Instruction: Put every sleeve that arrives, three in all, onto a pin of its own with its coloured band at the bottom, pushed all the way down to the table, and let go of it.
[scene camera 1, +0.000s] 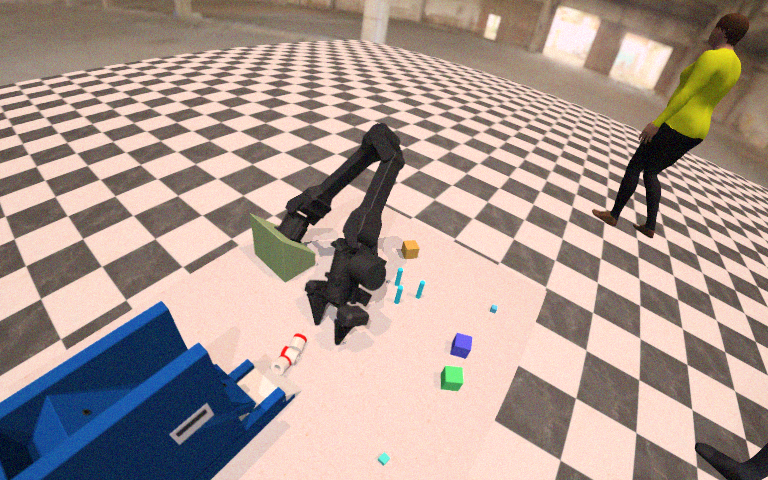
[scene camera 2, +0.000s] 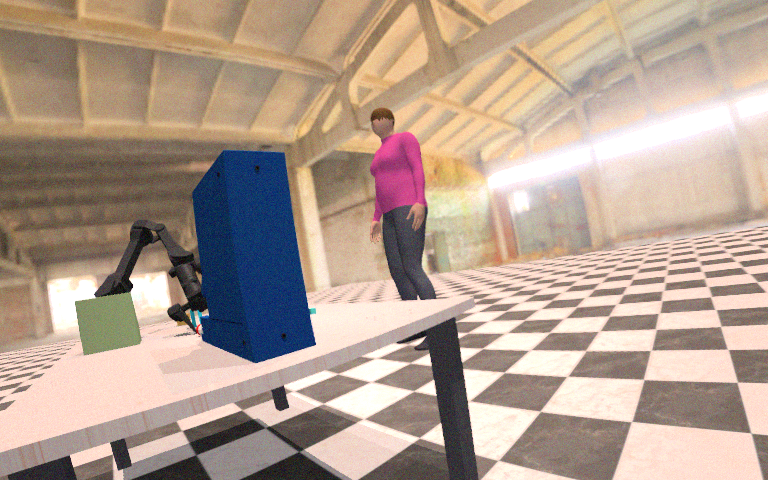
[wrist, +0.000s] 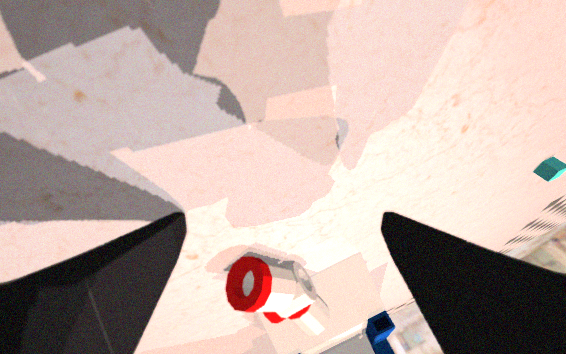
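Scene camera 2 shows my gripper, and so does the wrist view. The gripper is open and holds nothing. A white chute is also in view.
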